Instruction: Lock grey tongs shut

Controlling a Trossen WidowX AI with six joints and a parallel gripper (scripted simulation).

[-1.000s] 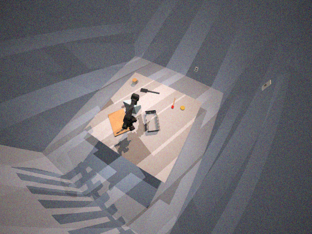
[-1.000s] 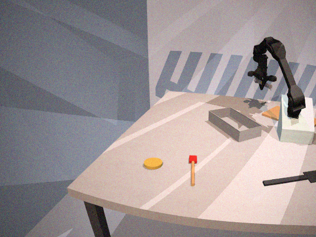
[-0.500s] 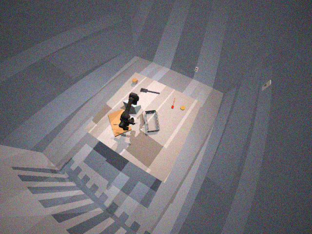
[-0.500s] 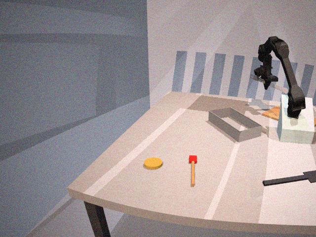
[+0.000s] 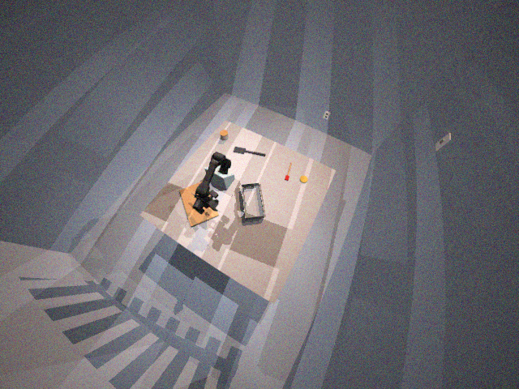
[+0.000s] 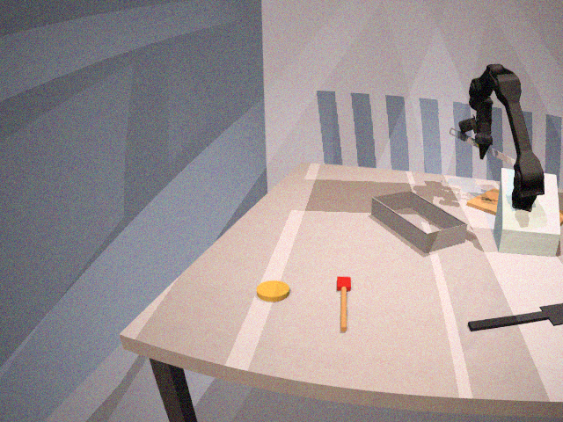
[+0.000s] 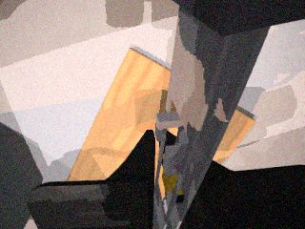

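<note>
Right now the yellow mark is 10 mm ahead of my gripper tip and 50 mm above it. Also, from my gripper tip: grey roasting tin: 200 mm ahead, 270 mm to the left, 140 mm below; wooden board: 170 mm behind, 160 mm below; black spatula: 150 mm behind, 690 mm to the left, 170 mm below.
</note>
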